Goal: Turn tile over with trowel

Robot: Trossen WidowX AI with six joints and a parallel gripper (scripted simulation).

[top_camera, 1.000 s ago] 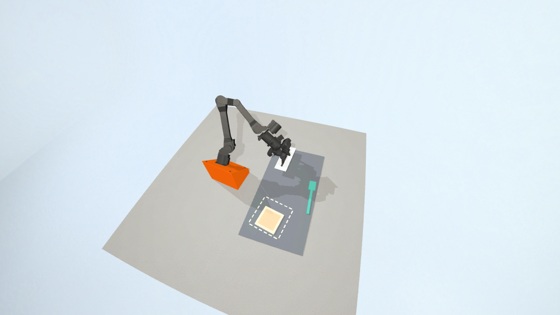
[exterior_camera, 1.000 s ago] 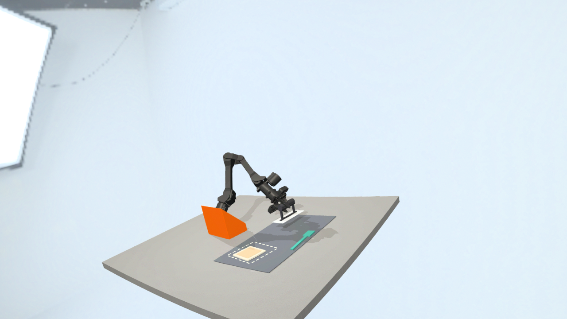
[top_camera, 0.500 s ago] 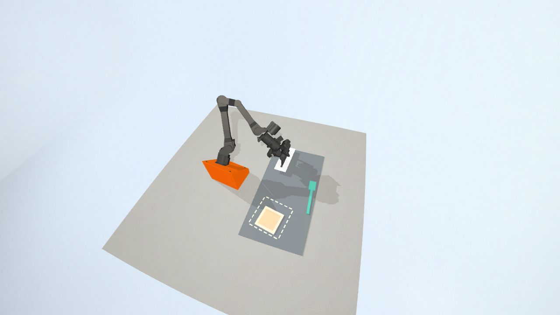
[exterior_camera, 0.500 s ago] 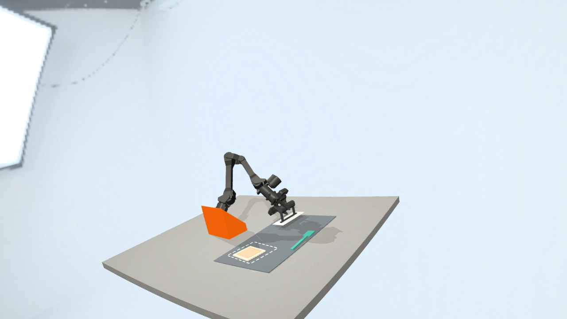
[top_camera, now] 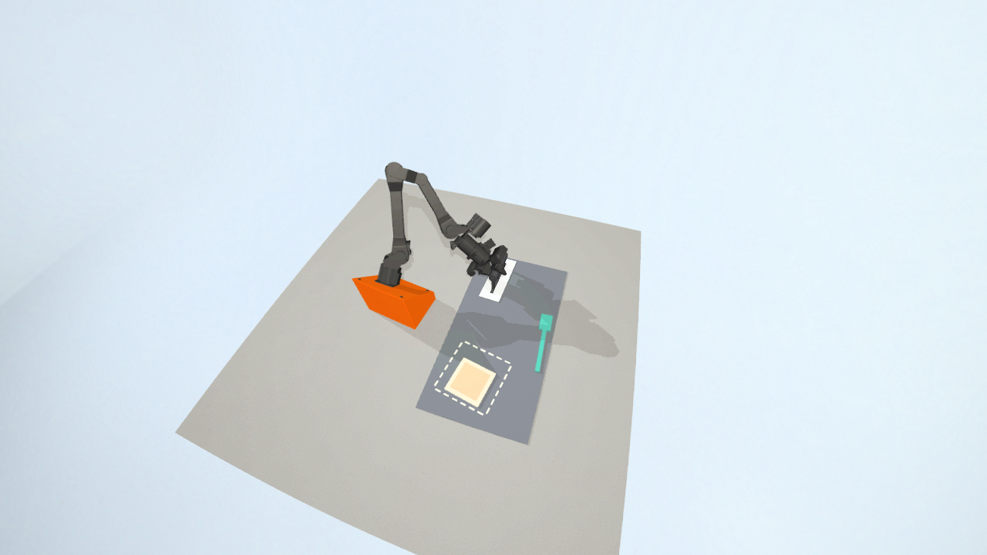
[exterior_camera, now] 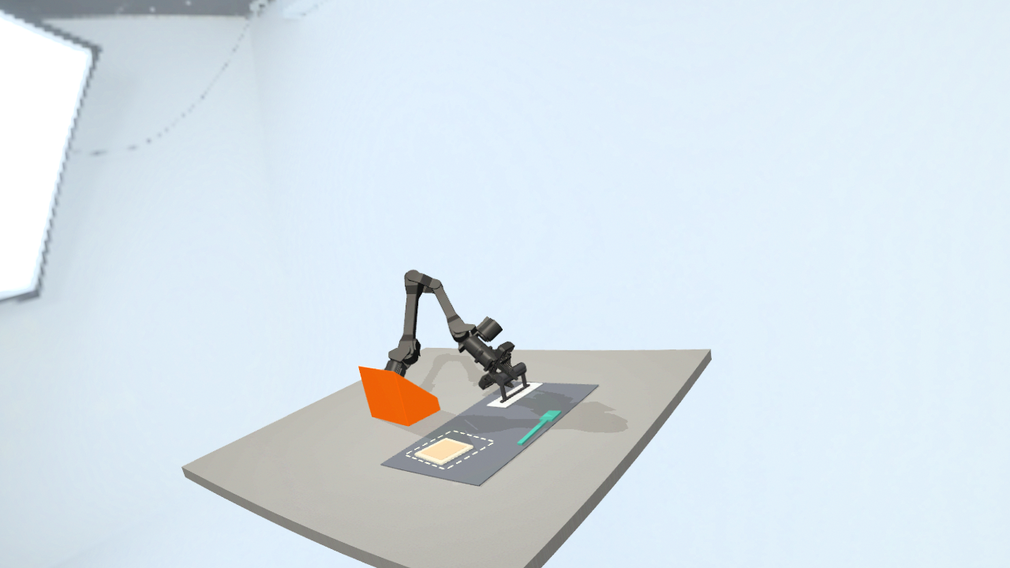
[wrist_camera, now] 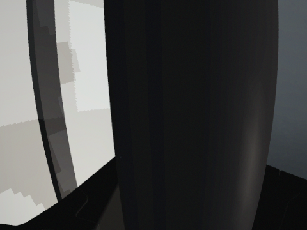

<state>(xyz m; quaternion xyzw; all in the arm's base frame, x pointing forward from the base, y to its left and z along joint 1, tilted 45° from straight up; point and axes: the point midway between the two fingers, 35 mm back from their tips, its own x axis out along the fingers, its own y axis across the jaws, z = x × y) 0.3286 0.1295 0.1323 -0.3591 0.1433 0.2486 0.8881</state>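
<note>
Right now the white-bladed tool is 2 cm behind my gripper tip and 1 cm below it. Round my gripper tip: tile (39 cm to the right, 5 cm below); then grey mat (19 cm to the right, 7 cm below, 5 cm ahead); then teal trowel (19 cm ahead, 17 cm to the right, 5 cm below).
</note>
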